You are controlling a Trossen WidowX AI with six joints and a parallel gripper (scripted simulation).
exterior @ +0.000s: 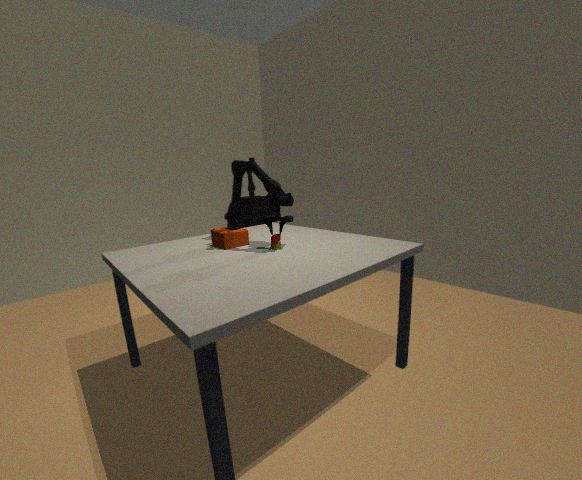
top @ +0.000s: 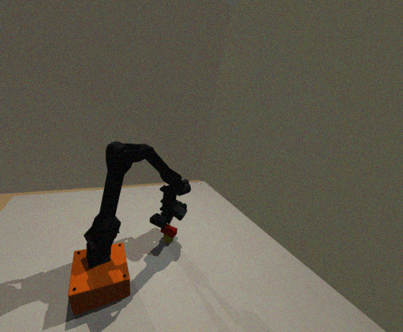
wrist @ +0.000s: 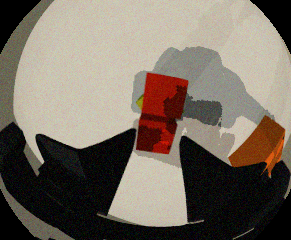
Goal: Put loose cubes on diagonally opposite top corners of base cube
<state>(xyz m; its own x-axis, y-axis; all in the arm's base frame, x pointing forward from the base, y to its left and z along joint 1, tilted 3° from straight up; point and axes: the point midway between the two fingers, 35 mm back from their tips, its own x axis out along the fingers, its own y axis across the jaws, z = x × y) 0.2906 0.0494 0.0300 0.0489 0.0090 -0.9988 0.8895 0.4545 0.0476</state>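
Now: gripper tip 2 cm short of the red cube, 3 cm to the left of it and 2 cm above it. Also, from my gripper tip: yellow cube 1 cm ahead, 2 cm to the right, 5 cm below.
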